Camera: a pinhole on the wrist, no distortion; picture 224 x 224 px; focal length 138.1 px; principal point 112.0 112.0 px. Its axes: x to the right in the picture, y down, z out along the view. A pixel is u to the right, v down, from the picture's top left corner.
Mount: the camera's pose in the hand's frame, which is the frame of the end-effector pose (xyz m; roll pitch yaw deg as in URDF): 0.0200 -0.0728 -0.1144 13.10 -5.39 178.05
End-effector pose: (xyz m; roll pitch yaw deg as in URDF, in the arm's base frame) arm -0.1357 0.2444 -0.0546 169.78 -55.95 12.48
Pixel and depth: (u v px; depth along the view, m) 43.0 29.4 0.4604
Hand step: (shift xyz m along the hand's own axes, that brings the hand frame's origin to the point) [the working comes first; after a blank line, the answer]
In the camera's frame: -0.2300 -0.2754 0.4604

0.2978 0.2905 0.2483
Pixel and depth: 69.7 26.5 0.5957
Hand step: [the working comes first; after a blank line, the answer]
In the camera's frame: -0.1825 -0.3688 0.5957

0.2650 0.4134 0.3629
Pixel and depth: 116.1 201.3 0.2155
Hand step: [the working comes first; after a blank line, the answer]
In the camera's frame: 0.0064 0.1393 0.2155

0.0333 -0.1602 0.1266
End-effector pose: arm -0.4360 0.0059 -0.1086 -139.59 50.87 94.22
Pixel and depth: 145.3 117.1 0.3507
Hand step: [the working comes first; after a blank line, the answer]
In the camera's frame: 0.0846 0.0130 0.3507

-0.0295 -0.0042 0.2365
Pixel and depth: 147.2 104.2 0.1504
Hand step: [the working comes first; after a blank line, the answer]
In the camera's frame: 0.0383 -0.0085 0.1504

-0.0031 -0.0296 0.0331
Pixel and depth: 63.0 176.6 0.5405
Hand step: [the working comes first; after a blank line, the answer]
In the camera's frame: -0.1918 0.2528 0.5405

0.2614 -0.2048 0.4487
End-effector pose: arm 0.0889 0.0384 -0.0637 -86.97 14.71 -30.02
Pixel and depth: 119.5 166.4 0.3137
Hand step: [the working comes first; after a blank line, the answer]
In the camera's frame: 0.0170 0.1236 0.3137

0.0327 -0.1225 0.2193
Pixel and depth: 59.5 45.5 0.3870
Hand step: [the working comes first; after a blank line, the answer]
In the camera's frame: -0.1471 -0.1864 0.3870

0.2070 0.1902 0.2050
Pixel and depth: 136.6 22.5 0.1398
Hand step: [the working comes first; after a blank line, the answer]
In the camera's frame: 0.0249 -0.0906 0.1398

0.0102 0.0475 0.0031
